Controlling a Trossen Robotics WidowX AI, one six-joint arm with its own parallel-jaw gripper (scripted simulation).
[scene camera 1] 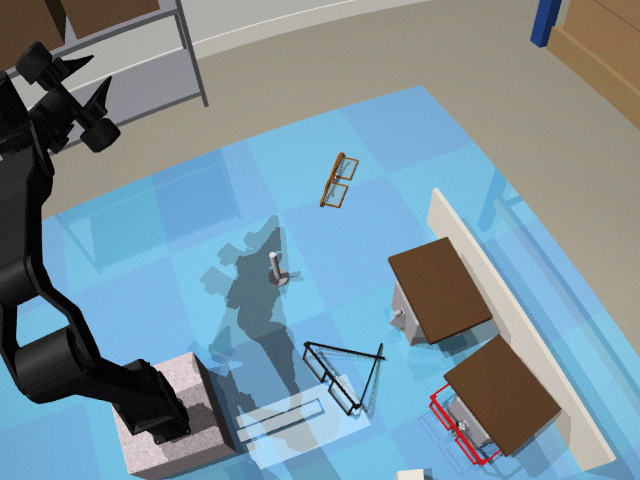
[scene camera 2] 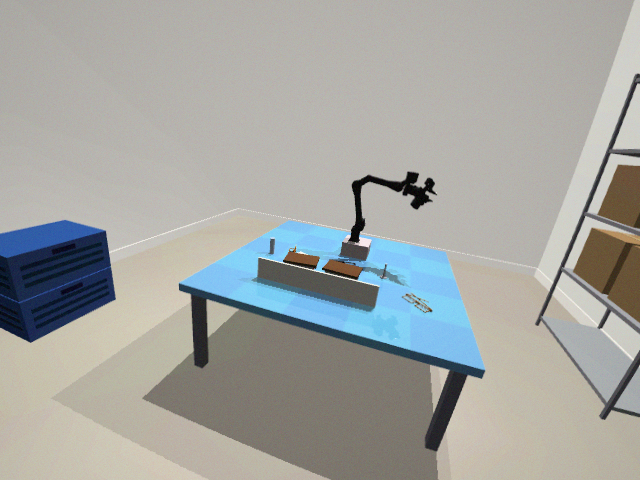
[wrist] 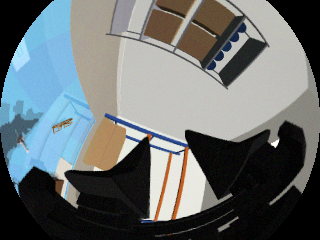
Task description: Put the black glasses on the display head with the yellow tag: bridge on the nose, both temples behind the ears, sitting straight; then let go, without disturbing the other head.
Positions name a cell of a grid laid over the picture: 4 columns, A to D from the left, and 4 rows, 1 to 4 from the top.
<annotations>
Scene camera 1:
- my gripper: A1
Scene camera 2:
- white board: C3
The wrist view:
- my gripper: C3
</annotations>
